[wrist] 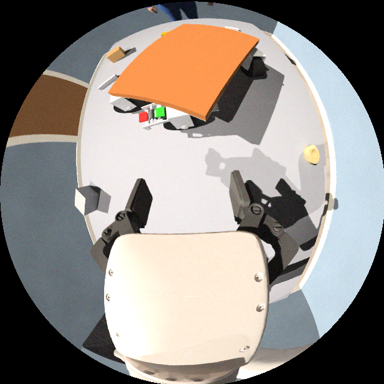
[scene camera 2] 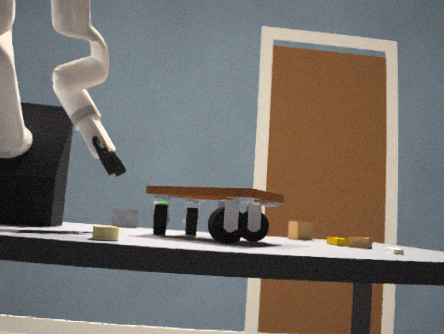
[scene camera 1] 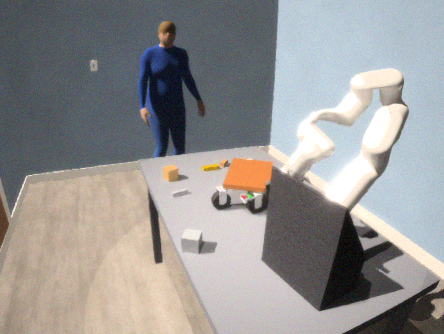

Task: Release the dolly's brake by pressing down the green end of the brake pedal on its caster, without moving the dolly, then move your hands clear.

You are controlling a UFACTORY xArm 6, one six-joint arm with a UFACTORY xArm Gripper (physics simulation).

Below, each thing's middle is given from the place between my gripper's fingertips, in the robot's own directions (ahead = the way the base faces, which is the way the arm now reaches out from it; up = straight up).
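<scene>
There is the dolly [scene camera 2: 226, 224], and my hand is 10 cm above it, 1 cm to the left of it and 26 cm short of it.
</scene>
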